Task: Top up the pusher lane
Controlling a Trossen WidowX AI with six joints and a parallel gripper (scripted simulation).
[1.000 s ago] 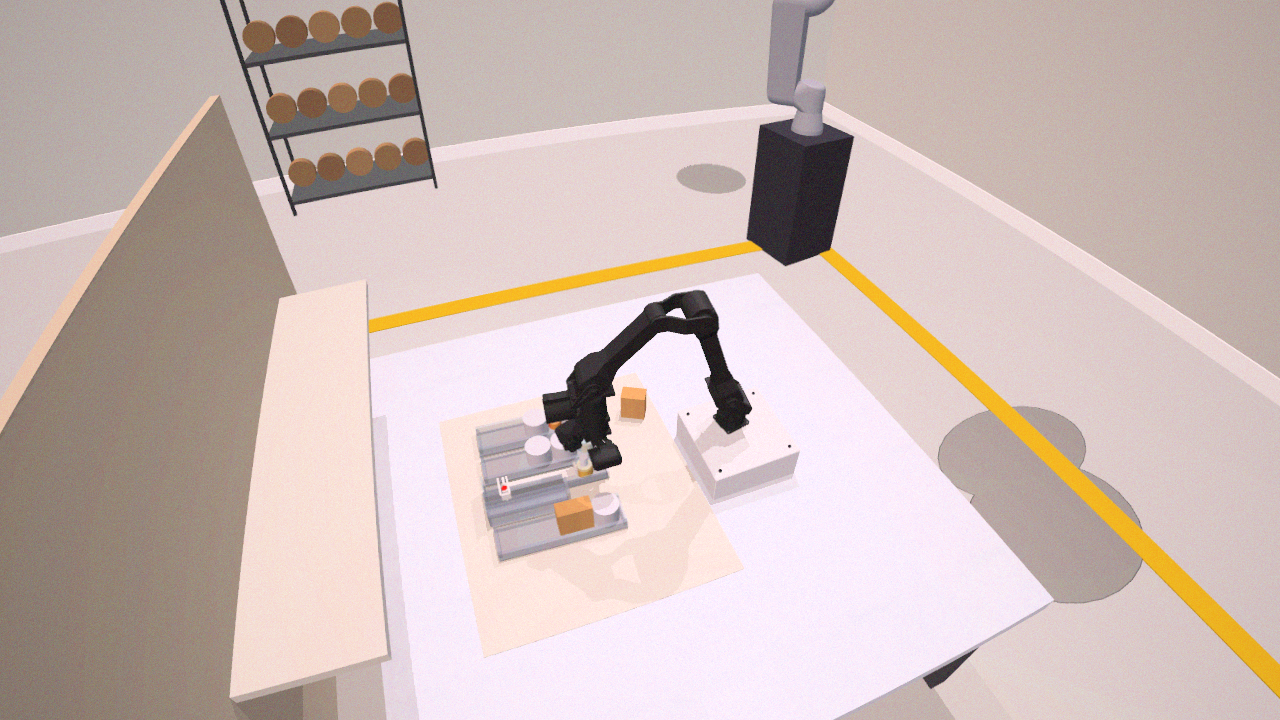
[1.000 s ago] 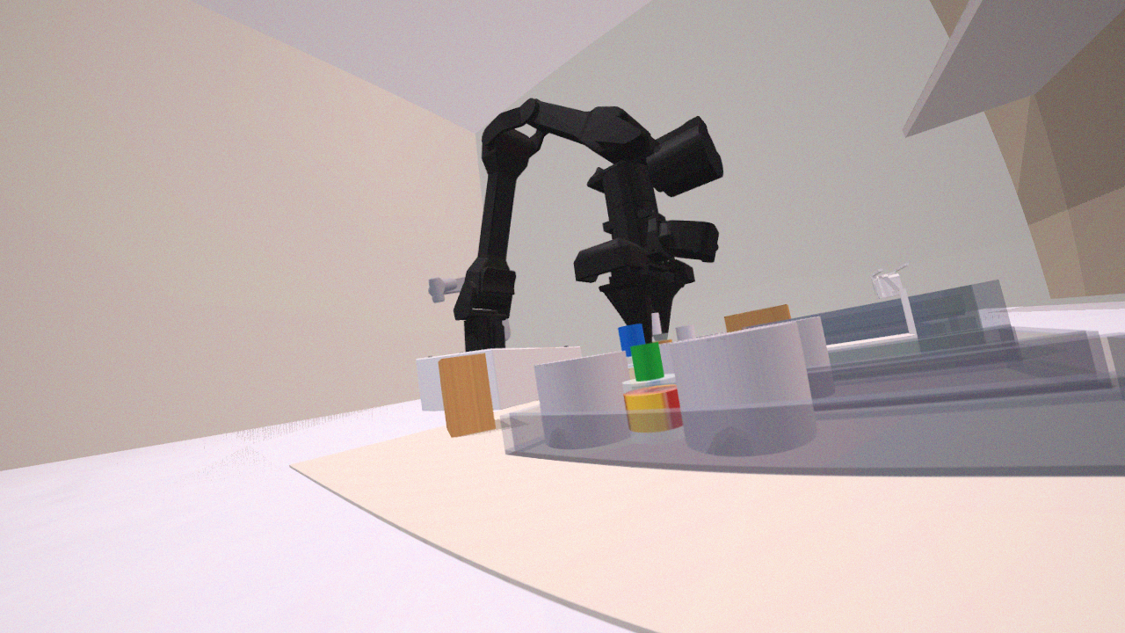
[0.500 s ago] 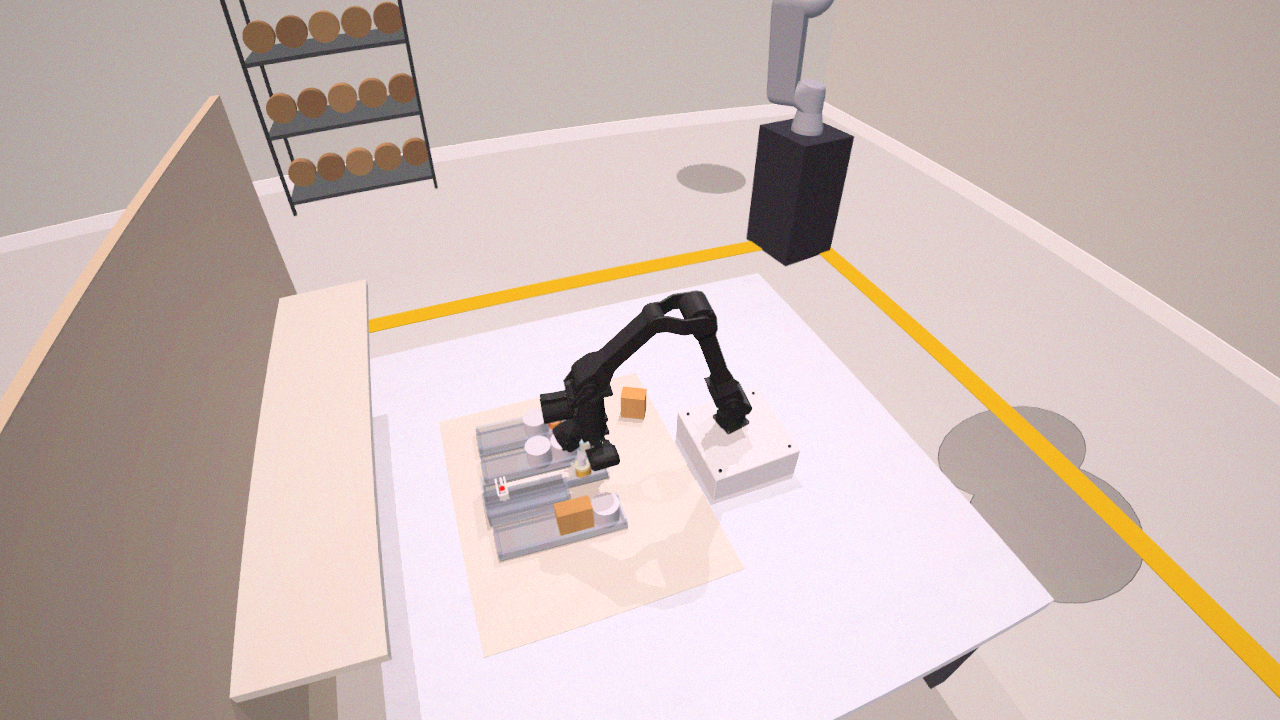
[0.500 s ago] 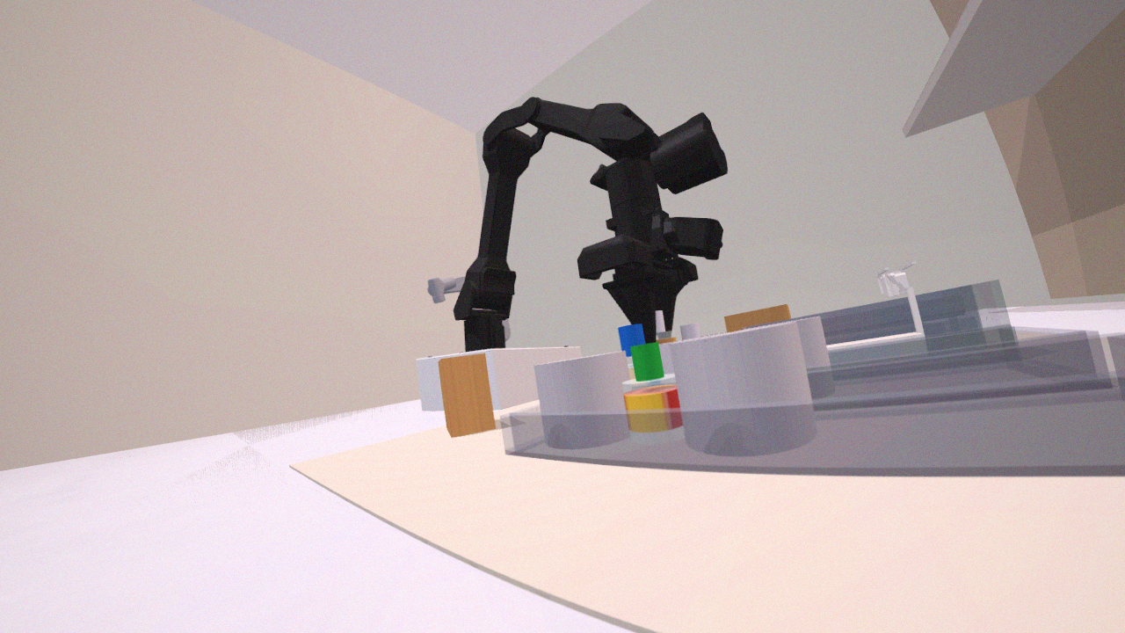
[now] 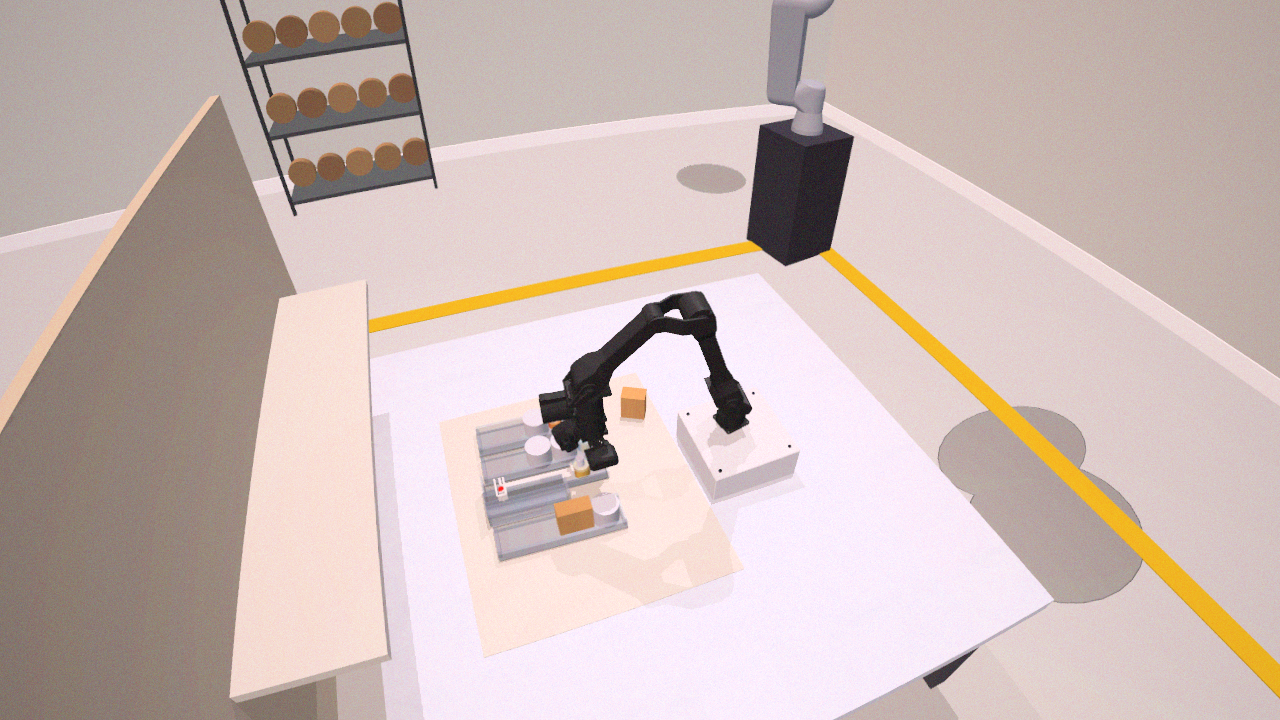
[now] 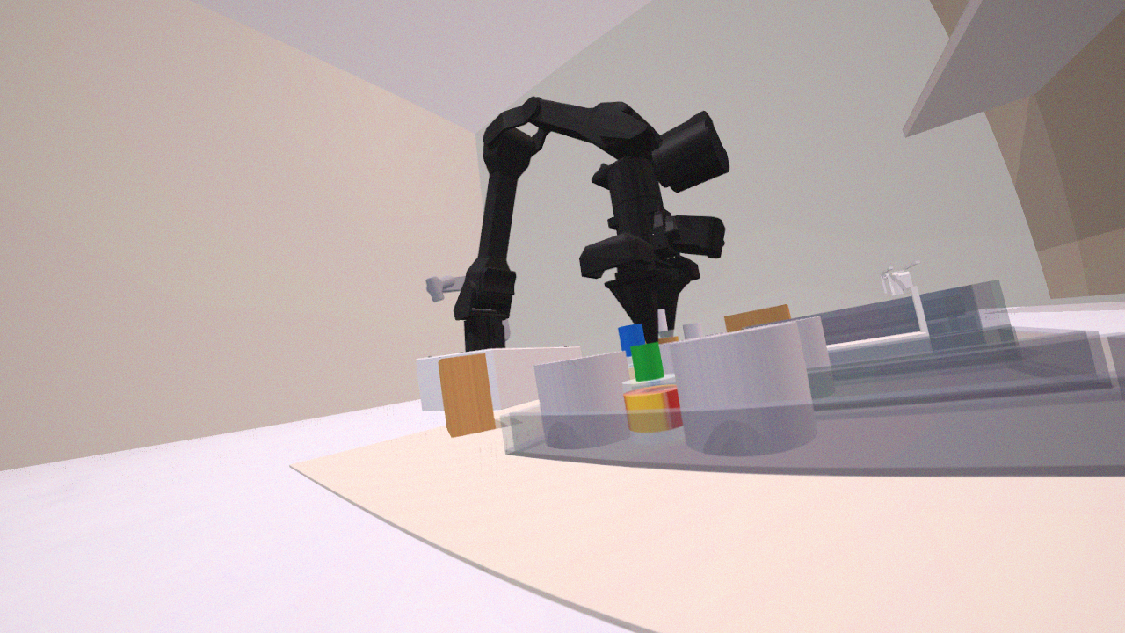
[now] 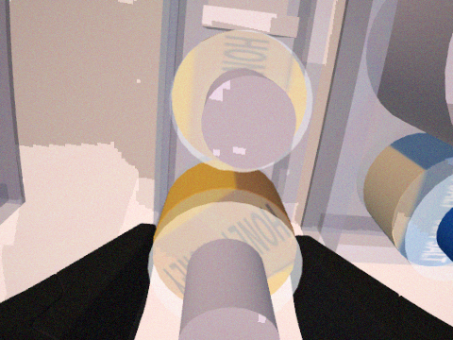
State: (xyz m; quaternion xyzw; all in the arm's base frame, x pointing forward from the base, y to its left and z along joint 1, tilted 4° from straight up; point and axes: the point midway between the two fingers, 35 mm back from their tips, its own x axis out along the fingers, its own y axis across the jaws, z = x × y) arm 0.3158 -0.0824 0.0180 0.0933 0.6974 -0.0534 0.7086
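My gripper tip is 150 mm short of the sprung lane, 40 mm above it and 10 mm to the left of it. The rest, counted from my gripper tip: red mark (220 mm ahead, 20 mm above, 10 mm to the right).
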